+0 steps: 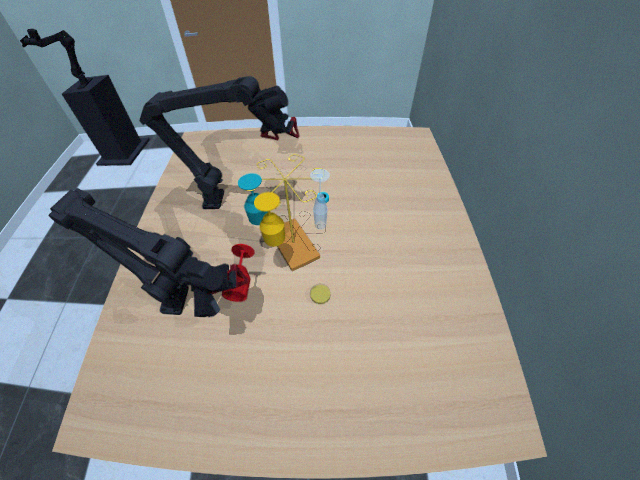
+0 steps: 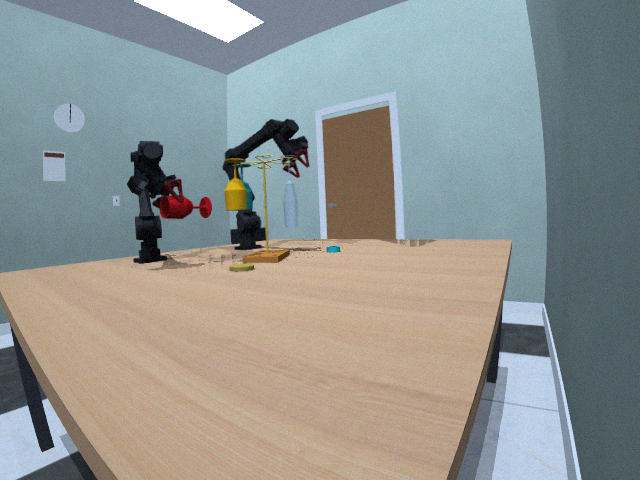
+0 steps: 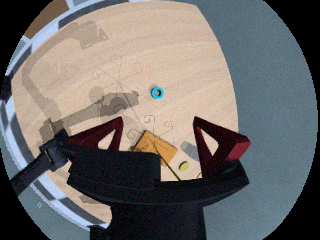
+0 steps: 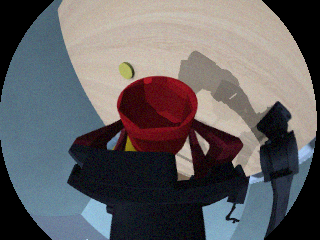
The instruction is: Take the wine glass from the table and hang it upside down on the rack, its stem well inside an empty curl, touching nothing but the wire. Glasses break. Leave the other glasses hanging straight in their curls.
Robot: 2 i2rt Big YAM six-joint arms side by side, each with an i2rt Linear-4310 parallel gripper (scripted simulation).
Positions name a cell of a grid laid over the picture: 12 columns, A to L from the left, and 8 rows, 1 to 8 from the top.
I see my left gripper (image 3: F5), my right gripper (image 4: F5), a red wine glass (image 2: D4), a yellow glass (image 1: F4), a teal glass (image 1: E4) and a gold wire rack (image 2: F5).
The red wine glass also shows in image 1 (image 1: E5) and in image 4 (image 4: F4). The yellow glass shows as well in image 2 (image 2: E4). The gold wire rack is seen too in image 3 (image 3: F5). Image 3 does not show the red wine glass, which is hidden by my left gripper. Image 3 does not show the yellow glass, which is hidden by my left gripper.
